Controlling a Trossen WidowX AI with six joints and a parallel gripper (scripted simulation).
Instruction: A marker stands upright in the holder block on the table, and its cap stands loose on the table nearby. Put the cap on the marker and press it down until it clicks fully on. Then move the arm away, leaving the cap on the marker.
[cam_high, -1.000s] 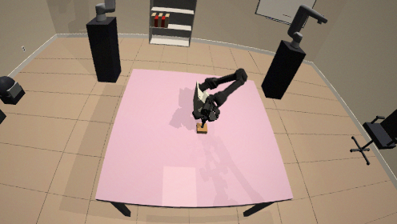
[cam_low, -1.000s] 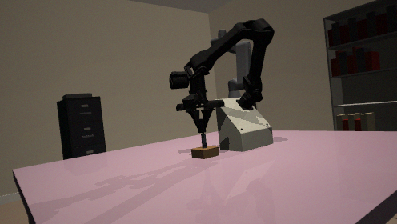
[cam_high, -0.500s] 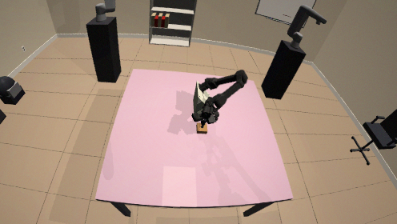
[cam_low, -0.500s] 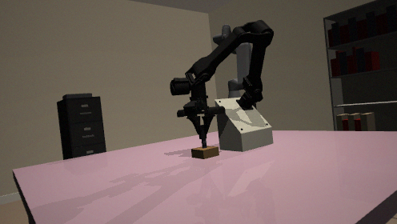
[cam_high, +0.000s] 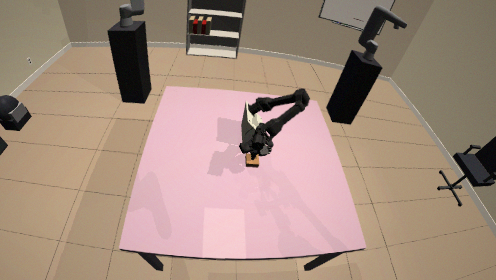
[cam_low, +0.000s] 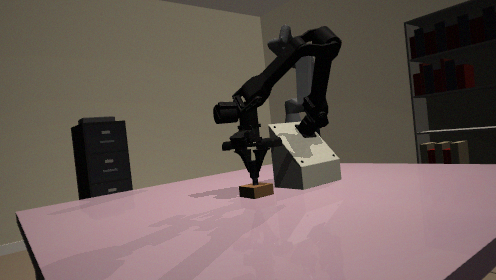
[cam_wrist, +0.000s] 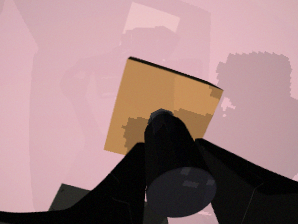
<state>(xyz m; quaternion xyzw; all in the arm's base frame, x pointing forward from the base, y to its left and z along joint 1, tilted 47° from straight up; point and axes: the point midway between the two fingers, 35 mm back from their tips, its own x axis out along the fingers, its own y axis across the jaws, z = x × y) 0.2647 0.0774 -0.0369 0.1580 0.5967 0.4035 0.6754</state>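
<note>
Now: gripper tip 1 cm below the black cap. From my gripper tip the other things lie so: tan holder block (6 cm below).
</note>
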